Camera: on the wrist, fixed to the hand. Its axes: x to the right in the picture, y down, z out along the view.
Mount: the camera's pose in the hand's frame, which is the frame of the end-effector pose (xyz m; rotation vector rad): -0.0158 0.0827 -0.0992 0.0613 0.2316 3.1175
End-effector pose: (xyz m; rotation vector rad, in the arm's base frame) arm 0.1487 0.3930 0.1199 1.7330 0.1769 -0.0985
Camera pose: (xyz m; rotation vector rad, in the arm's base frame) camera 0.1441 0.4764 0.2197 0.3054 -2.1960 2.1482
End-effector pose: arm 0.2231 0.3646 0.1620 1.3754 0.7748 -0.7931
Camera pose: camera 0.2836 0.4671 0.2145 1.0033 -1.4690 1.7612
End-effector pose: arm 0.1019 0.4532 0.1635 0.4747 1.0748 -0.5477
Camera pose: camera 0.0800 0.5803 0.1461 1.4812 -0.4501 2.2125
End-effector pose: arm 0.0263 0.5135 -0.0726 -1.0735 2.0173 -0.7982
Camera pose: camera -0.0828 0.5843 -0.0763 2.1776 1.1905 0.8215
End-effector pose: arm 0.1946 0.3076 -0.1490 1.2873 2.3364 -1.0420
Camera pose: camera 0.2809 0.3962 -0.1087 2.2344 -1.1585 0.4064
